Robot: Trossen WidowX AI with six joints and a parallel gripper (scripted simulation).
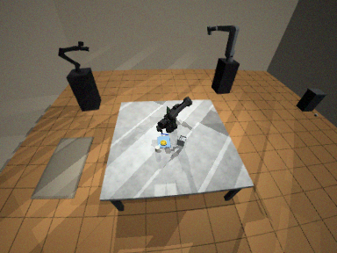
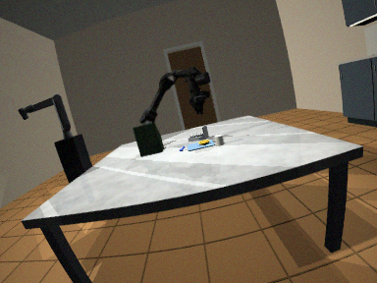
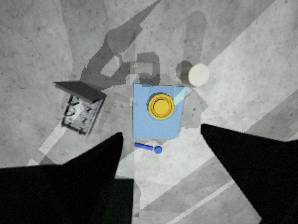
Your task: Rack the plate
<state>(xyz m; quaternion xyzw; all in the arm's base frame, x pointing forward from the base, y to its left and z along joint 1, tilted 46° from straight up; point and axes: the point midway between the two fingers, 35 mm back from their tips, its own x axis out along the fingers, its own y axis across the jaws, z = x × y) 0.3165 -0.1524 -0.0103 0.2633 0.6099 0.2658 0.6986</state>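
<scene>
Now: the yellow plate 160 mm below my gripper tip, 30 mm to the right of it and 20 mm behind it. Also, from my gripper tip: light blue mat 170 mm below, 40 mm behind, 20 mm to the right; white cup 150 mm below, 100 mm to the right, 60 mm ahead; blue spoon 170 mm below, 150 mm behind.
</scene>
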